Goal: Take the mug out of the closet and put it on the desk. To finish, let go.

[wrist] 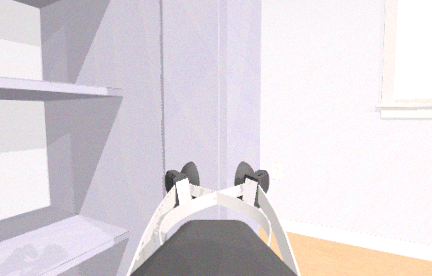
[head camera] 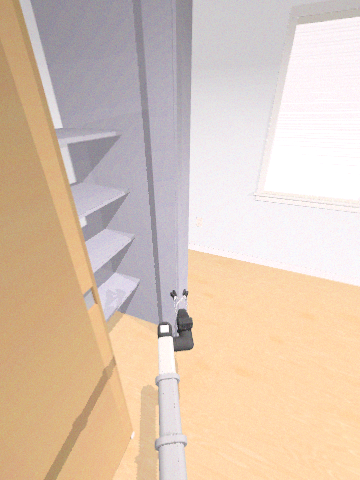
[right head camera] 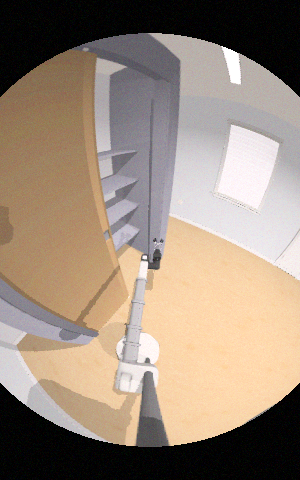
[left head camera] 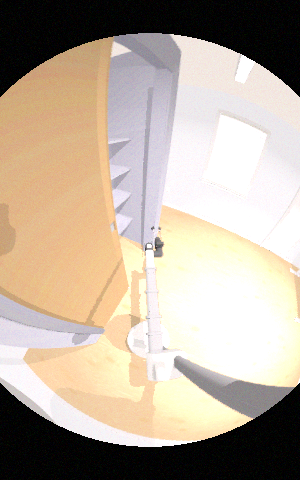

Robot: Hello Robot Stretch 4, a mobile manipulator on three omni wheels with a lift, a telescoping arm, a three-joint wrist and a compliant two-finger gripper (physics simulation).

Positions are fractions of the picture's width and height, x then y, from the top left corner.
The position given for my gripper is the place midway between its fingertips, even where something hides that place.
I see my gripper (wrist: 0.50, 0.64), a window (head camera: 0.85, 0.33) and a closet door (head camera: 0.20, 0.85).
The closet door is seen too in the right head camera view (right head camera: 0.22, 0.54) and in the left head camera view (left head camera: 0.23, 0.55).
